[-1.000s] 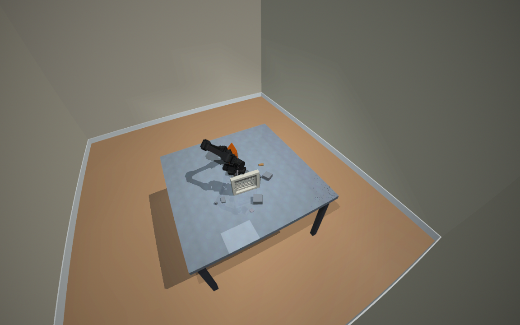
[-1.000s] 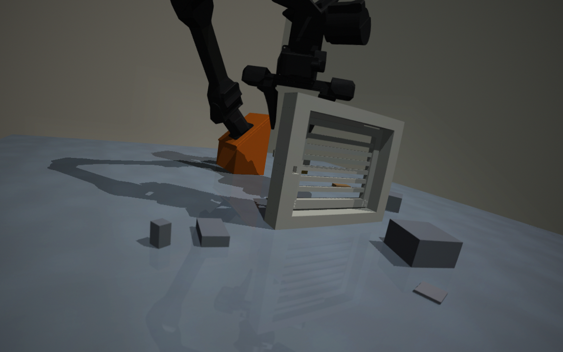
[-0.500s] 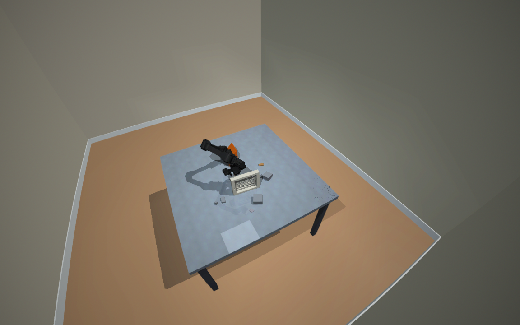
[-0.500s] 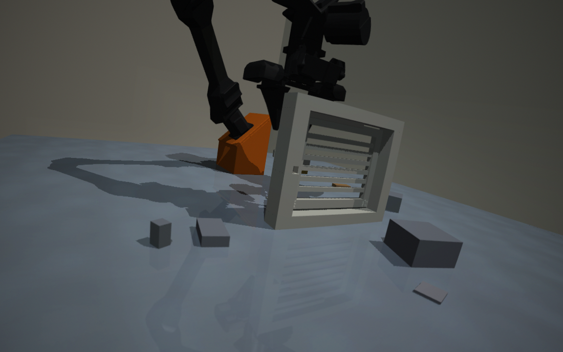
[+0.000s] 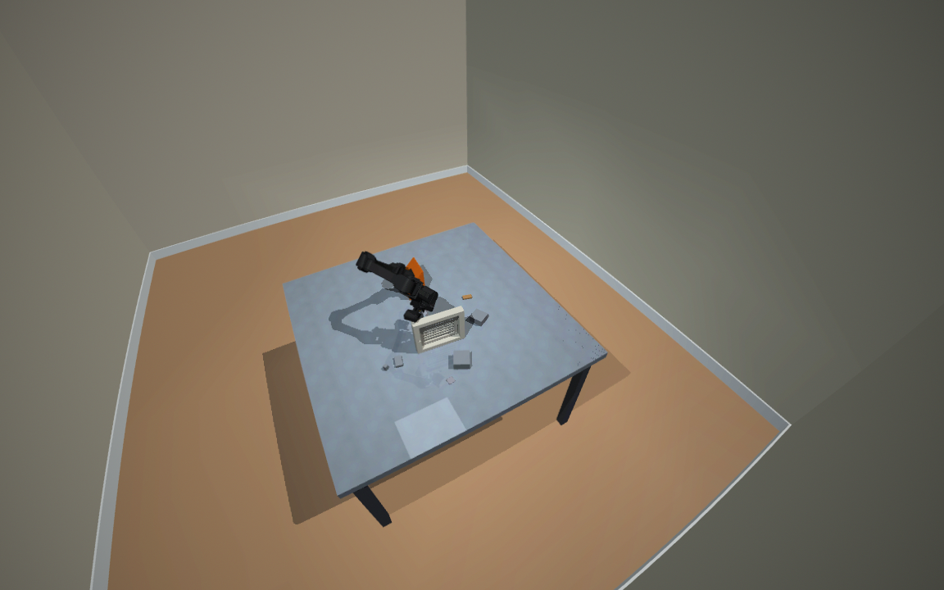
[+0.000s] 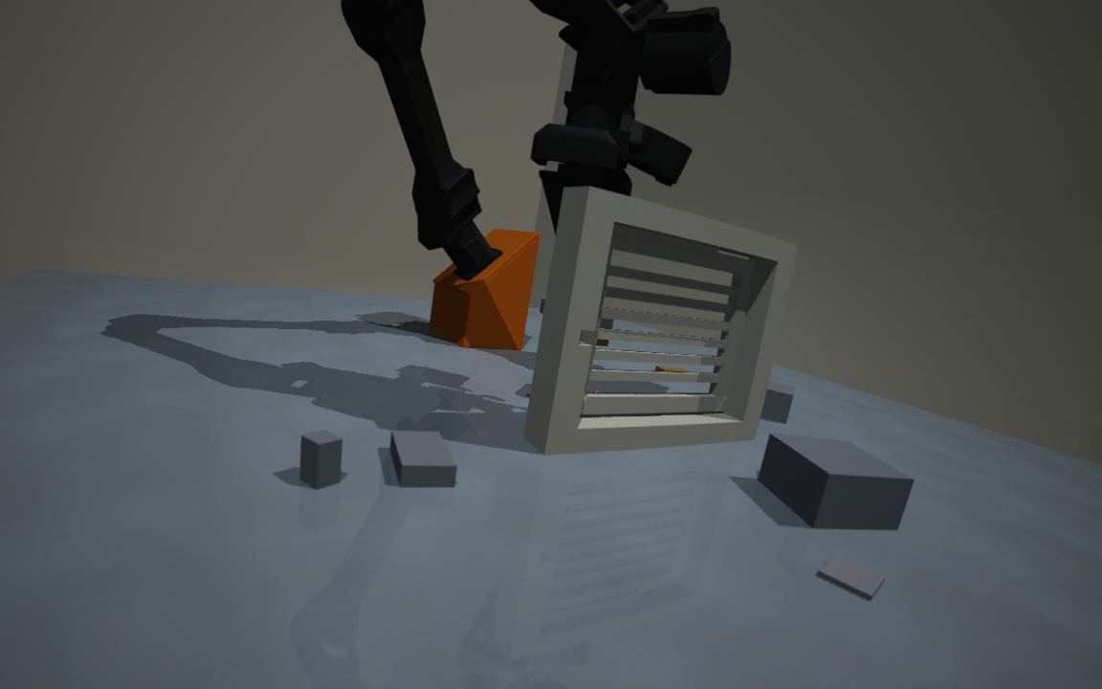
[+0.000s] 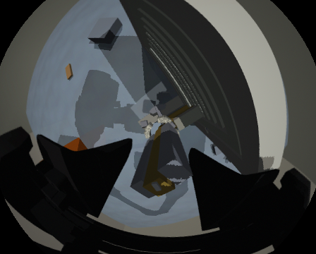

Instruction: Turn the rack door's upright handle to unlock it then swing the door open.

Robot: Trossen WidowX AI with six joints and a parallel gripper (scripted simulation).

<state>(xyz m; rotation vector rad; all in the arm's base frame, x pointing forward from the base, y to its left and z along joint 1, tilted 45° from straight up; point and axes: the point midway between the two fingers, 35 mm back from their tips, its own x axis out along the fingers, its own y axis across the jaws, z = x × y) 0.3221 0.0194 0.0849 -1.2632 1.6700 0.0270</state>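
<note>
The upright handle lies 10 mm to the left of my gripper tip and 30 mm below it. Also, from my gripper tip: grey block 20 mm ahead, 290 mm to the left, 120 mm below; small orange piece 160 mm behind, 310 mm to the left, 130 mm below.
</note>
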